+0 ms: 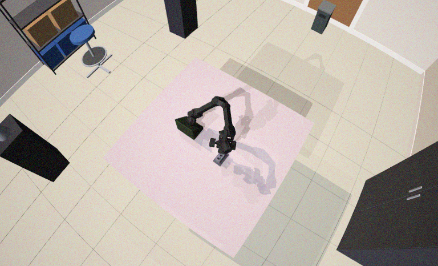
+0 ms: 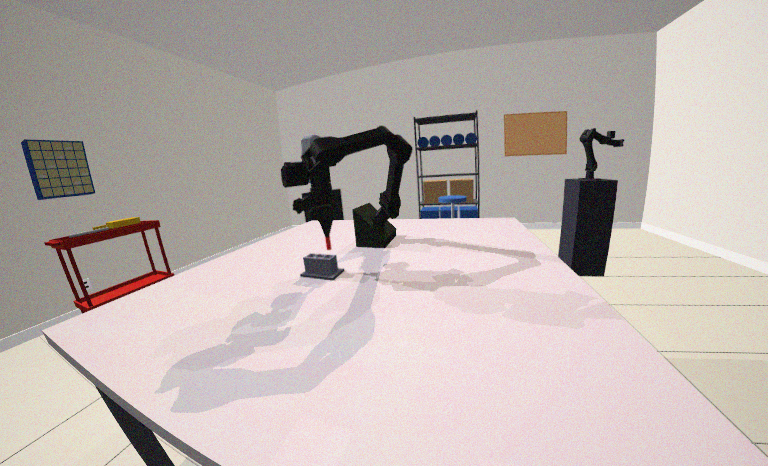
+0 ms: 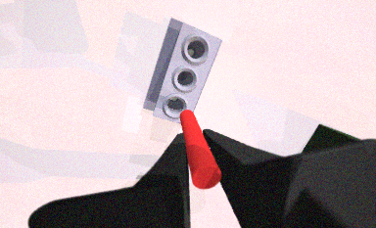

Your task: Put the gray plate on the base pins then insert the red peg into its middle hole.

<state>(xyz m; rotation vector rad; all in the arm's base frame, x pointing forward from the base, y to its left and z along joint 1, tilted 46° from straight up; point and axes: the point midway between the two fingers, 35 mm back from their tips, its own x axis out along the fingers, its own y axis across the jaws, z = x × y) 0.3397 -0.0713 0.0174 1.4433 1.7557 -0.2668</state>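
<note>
Right now the gray plate is 1 cm ahead of my gripper tip, 3 cm to the right of it and 7 cm below it. The rest, counted from my gripper tip: red peg right at my gripper tip.
</note>
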